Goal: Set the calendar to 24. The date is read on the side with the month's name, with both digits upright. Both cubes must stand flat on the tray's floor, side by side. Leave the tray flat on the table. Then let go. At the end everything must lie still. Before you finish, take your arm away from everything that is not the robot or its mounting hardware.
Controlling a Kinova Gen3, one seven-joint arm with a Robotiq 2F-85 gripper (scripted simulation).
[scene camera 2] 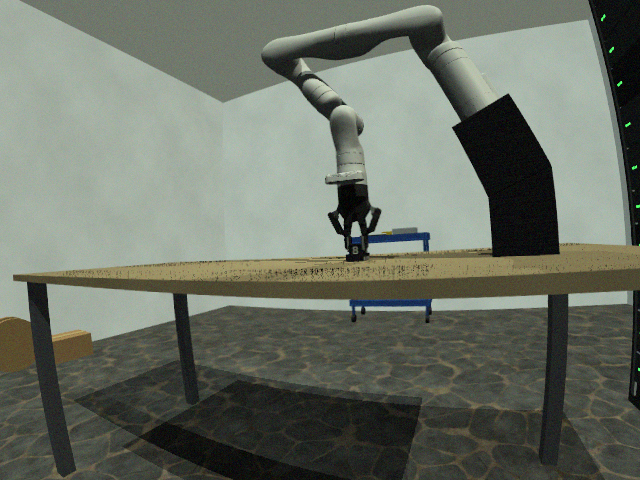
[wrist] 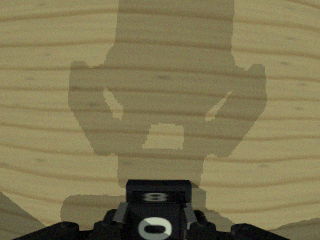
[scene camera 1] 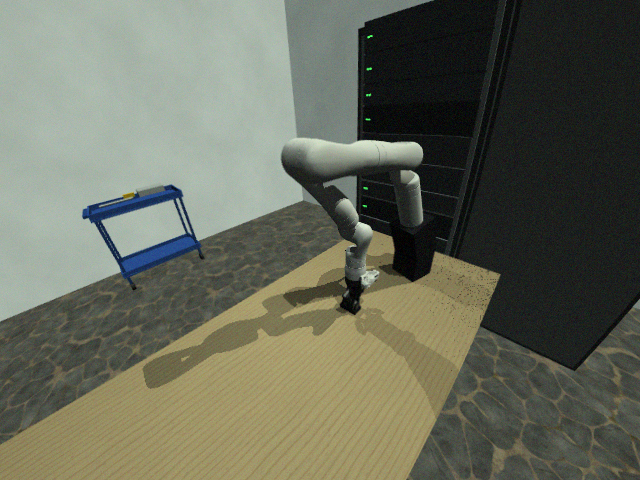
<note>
I see my gripper [scene camera 2: 356, 251] and a black tray [wrist: 183, 187].
My gripper is seen too in the wrist view [wrist: 155, 217].
</note>
